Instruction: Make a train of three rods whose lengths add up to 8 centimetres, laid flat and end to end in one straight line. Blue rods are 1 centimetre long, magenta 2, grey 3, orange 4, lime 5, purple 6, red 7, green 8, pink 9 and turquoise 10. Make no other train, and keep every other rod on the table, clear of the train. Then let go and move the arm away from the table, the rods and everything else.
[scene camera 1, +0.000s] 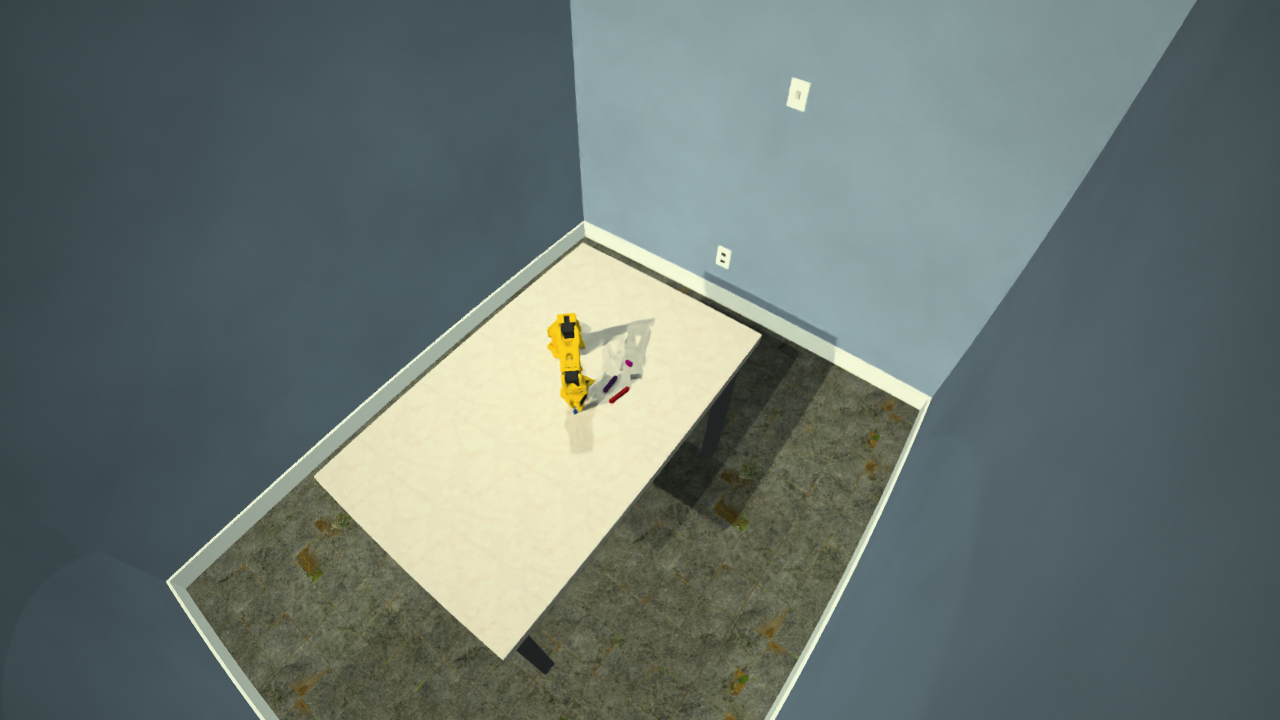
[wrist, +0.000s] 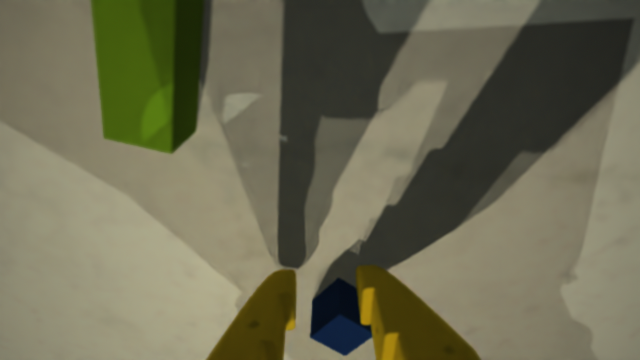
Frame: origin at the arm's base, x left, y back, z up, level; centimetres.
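Seen in the pictures: hand at its tool point: (scene camera 1: 573, 407) (wrist: 295, 291).
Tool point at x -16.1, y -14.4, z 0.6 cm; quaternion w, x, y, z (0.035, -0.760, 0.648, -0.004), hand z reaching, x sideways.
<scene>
Offsets run from my tool point to a thing's middle. "spot": to the spot under its first point. Level surfaces: height alone.
My gripper (scene camera 1: 579, 407) (wrist: 327, 272) is low over the table, both jaws in view with a gap between them. A blue rod {dx -0.8, dy -1.1, dz -0.1 cm} (scene camera 1: 575, 411) (wrist: 341, 322) stands turned between the jaws, close against the right jaw in the wrist view, with a gap to the left jaw. A yellowish-green rod, seemingly lime {spot: dx +4.2, dy +2.5, dz +0.4 cm} (wrist: 137, 75), lies at the upper left of the wrist view, apart from the blue one; its far end is cut off. In the scene view a dark purple rod {dx +12.6, dy -3.2, dz -0.1 cm} (scene camera 1: 610, 384) and a red rod {dx +11.1, dy -7.7, dz -0.1 cm} (scene camera 1: 619, 394) lie roughly parallel, with a magenta rod {dx +21.9, dy -3.1, dz -0.1 cm} (scene camera 1: 628, 363) and a small grey rod {dx +19.2, dy -7.5, dz -0.1 cm} (scene camera 1: 635, 377) beyond.
The pale table {dz -0.6 cm} (scene camera 1: 465, 501) carries the yellow arm (scene camera 1: 569, 358), whose base is near the long edge at the left wall. Arm shadows fall across the table and around the rods. The opposite long table edge lies beyond the red rod.
</scene>
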